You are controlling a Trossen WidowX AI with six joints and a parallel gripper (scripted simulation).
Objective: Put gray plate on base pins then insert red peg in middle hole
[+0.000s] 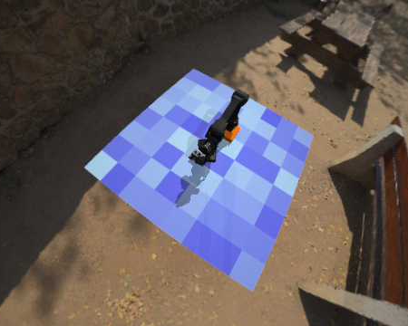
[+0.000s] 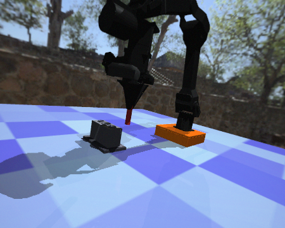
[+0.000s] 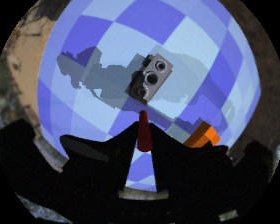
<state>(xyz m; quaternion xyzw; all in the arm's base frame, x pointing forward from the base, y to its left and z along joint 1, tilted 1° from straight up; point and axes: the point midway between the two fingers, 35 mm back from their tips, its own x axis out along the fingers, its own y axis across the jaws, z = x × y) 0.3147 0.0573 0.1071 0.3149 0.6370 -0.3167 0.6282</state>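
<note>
Right now the gray plate is 7 cm below my gripper tip, 6 cm to the right of it and 3 cm ahead of it. Round my gripper tip: dark base 11 cm below, 6 cm to the right, 3 cm ahead; red peg right at my gripper tip.
</note>
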